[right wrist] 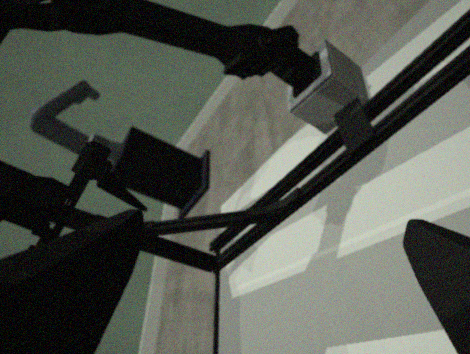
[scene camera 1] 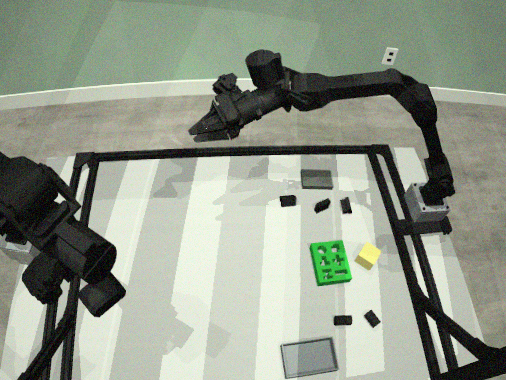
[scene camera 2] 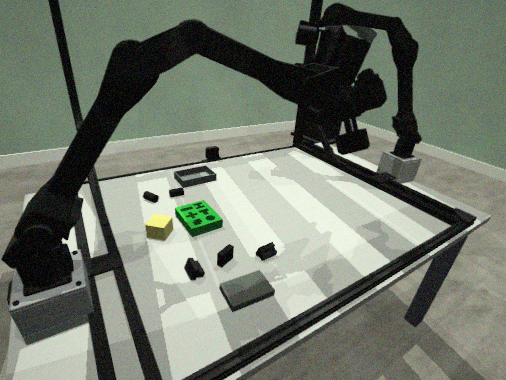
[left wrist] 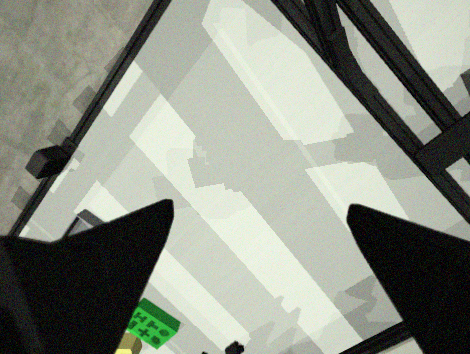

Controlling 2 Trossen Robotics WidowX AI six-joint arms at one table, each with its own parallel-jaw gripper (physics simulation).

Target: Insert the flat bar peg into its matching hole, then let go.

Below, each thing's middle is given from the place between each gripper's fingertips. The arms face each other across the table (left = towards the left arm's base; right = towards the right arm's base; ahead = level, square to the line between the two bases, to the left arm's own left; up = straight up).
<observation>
The grey tray (scene camera 1: 321, 351) lies 40 cm to the right of my left hand, 26 cm below it and 12 cm behind it. The rest, counted from my left hand: green hole board (scene camera 1: 330, 267) (50 cm to the right, 26 cm below, 10 cm ahead); then dark grey flat plate (scene camera 2: 243, 291) (53 cm to the right, 37 cm ahead, 26 cm below).
Now: right hand 34 cm to the left of the dark grey flat plate, 29 cm above it and 8 cm short of it. From my right hand the other things lie so: green hole board 31 cm to the right, 29 cm below, 19 cm behind; grey tray 42 cm behind, 29 cm below, 21 cm to the right.
</observation>
